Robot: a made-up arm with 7 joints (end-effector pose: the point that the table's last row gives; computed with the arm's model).
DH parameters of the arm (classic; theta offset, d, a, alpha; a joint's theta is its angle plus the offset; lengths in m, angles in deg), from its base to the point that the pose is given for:
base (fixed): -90 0.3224 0.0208 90
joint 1: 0 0.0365 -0.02 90
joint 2: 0 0.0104 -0.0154 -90
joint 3: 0 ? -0.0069 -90
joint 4: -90 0.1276 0.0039 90
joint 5: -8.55 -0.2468 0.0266 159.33
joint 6: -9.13 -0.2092 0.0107 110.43
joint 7: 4.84 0 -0.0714 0
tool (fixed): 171.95 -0.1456 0 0
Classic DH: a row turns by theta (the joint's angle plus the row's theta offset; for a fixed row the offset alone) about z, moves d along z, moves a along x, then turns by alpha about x.
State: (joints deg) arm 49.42 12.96 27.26 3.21 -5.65 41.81 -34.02
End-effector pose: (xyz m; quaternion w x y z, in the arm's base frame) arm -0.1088 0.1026 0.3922 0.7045 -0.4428 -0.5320 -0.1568
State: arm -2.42 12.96 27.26 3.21 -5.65 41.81 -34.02
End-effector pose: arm -0.1088 0.0006 0.4625 0.8272 -0.0903 -0.4099 -0.3736
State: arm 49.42 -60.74 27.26 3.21 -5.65 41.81 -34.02
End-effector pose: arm -0.0638 0.0540 0.4488 0.8673 -0.2182 -0.2776 0.3510
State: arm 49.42 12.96 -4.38 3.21 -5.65 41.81 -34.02
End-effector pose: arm -0.1256 0.0285 0.4247 0.7816 -0.2079 -0.5188 -0.2771
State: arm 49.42 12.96 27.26 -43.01 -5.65 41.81 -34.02
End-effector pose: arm -0.2111 0.1093 0.4089 0.4138 -0.4262 -0.7210 -0.3568
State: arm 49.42 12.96 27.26 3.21 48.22 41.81 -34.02
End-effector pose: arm -0.1562 0.0417 0.3709 0.6424 -0.5968 -0.1994 -0.4374
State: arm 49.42 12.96 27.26 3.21 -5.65 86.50 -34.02
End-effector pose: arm -0.1056 0.1876 0.4490 0.5753 -0.2316 -0.7845 0.0017
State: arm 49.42 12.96 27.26 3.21 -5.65 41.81 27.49
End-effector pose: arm -0.0870 0.1229 0.3255 0.6856 -0.6526 -0.2308 0.2255
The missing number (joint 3, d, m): 0.1619
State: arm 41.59 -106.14 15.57 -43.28 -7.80 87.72 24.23
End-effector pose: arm 0.0302 0.0681 0.5896 0.6119 0.0500 -0.5748 0.5411
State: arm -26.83 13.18 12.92 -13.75 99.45 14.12 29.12
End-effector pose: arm -0.2537 0.0511 0.4466 0.6720 0.3796 0.6335 0.0548
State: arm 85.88 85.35 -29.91 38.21 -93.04 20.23 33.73
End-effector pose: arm -0.0993 0.1529 0.1999 0.0303 0.5780 0.7336 -0.3562
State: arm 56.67 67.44 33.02 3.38 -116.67 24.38 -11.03
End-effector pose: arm -0.0210 0.2541 0.2674 0.1776 -0.5852 -0.7126 0.3438
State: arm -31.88 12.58 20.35 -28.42 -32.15 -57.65 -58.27
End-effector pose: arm -0.3230 -0.0006 0.3753 0.7498 -0.0458 0.2700 -0.6023
